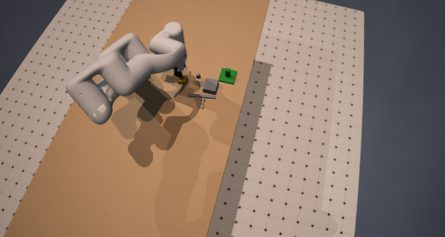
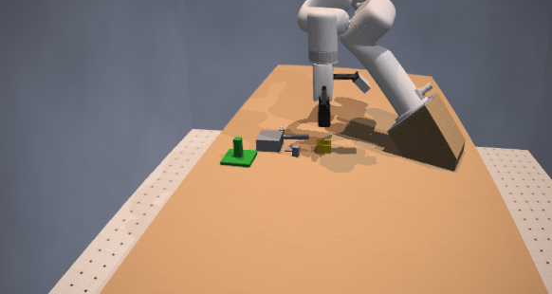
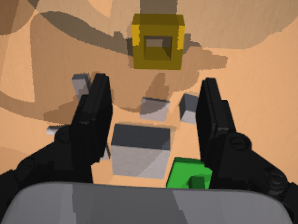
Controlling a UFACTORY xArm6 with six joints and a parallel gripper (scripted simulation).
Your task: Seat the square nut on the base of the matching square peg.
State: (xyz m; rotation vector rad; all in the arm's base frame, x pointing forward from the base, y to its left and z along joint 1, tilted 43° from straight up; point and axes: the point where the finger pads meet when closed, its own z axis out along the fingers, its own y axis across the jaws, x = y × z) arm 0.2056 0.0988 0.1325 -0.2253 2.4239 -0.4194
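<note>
Right now the small grey cube is 7 cm ahead of my hand, 4 cm to the left of it and 9 cm below it. Round my hand: grey block (15 cm ahead, 8 cm below); then thin grey bar (12 cm ahead, 6 cm to the right, 10 cm below).
</note>
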